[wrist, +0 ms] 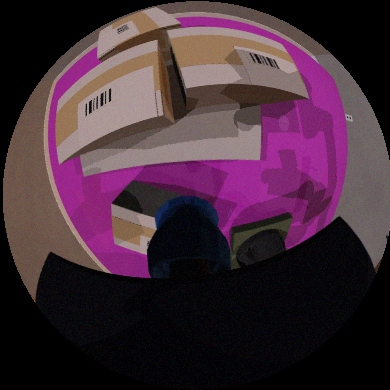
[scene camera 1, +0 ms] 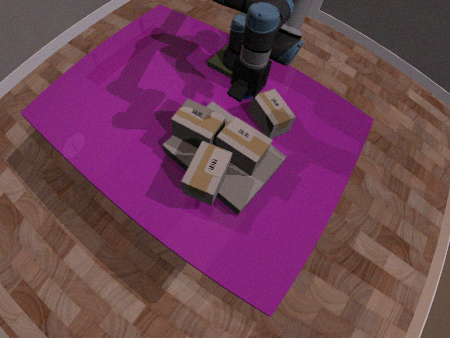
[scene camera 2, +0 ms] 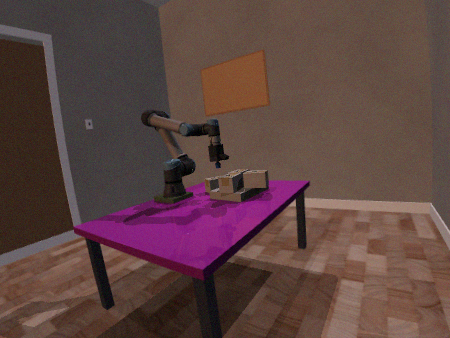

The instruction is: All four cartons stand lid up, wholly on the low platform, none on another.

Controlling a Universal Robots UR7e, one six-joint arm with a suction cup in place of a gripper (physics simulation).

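Pixels of known places: hand at its tool point: (wrist: 186, 224) (scene camera 1: 245, 95) (scene camera 2: 218, 167); arm's base at its link origin: (wrist: 259, 248) (scene camera 2: 174, 194).
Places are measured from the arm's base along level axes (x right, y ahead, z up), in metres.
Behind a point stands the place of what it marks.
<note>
My suction gripper (scene camera 1: 247, 96) (scene camera 2: 218, 165) (wrist: 187, 210) points down above the table, off and empty, near the platform's robot-side edge. Two cartons, one (scene camera 1: 197, 120) {y 0.411, x -0.093, z 0.112 m} (scene camera 2: 230, 183) {y 0.439, x -0.025, z 0.076 m} (wrist: 230, 62) {y 0.376, x -0.114, z 0.112 m} at the left in scene camera 1 and one (scene camera 1: 244, 142) {y 0.390, x -0.244, z 0.112 m} (wrist: 107, 105) {y 0.356, x -0.214, z 0.112 m} in the middle, stand lid up on the low platform (scene camera 1: 240, 190) {y 0.482, x -0.305, z 0.019 m} (scene camera 2: 227, 196) {y 0.404, x -0.031, z -0.004 m} (wrist: 200, 150) {y 0.286, x -0.141, z 0.018 m}. A third carton (scene camera 1: 207, 172) {y 0.528, x -0.215, z 0.111 m} (scene camera 2: 257, 179) {y 0.543, x -0.164, z 0.071 m} (wrist: 132, 32), lid up, juts out past the platform's far edge from the robot. The fourth carton (scene camera 1: 273, 112) {y 0.204, x -0.250, z 0.063 m} (wrist: 132, 227) {y 0.203, x -0.259, z 0.064 m} stands on the table beside the platform, label up.
The magenta table (scene camera 1: 125, 170) {y 0.631, x 0.041, z -0.030 m} (scene camera 2: 200, 240) {y 0.597, x 0.465, z -0.030 m} bears the platform, and the arm's green base plate (scene camera 1: 220, 64) {y 0.072, x 0.051, z -0.001 m} (scene camera 2: 172, 197) {y 0.061, x 0.082, z 0.002 m} (wrist: 262, 225) {y 0.088, x -0.004, z -0.007 m} is near its rear edge. The middle carton stands close to both other cartons on the platform, with narrow gaps.
</note>
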